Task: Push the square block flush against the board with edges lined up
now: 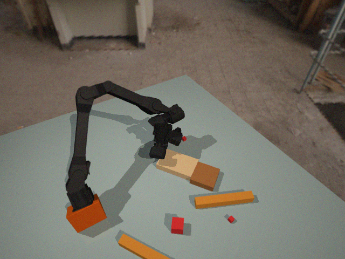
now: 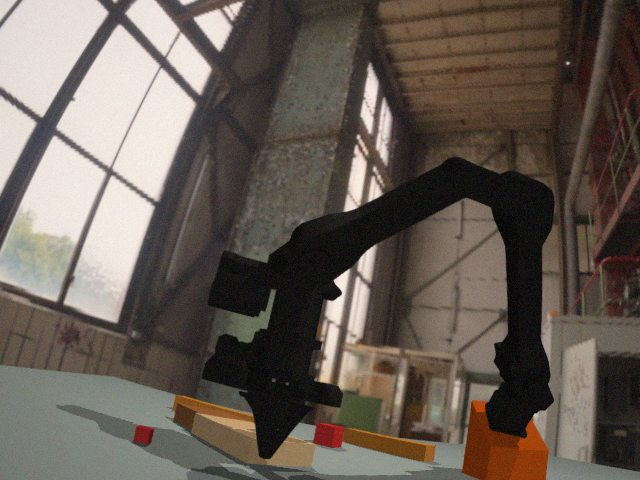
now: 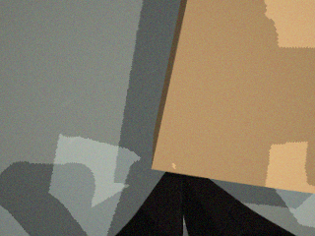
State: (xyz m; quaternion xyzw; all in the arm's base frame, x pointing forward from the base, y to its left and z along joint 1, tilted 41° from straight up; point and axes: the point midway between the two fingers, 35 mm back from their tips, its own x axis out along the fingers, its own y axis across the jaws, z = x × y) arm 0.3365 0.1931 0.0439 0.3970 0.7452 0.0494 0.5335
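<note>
Right now my gripper tip is 90 mm to the left of the tan board and 40 mm short of it. The rest, counted from my gripper tip: brown square block (190 mm to the right, 120 mm ahead).
</note>
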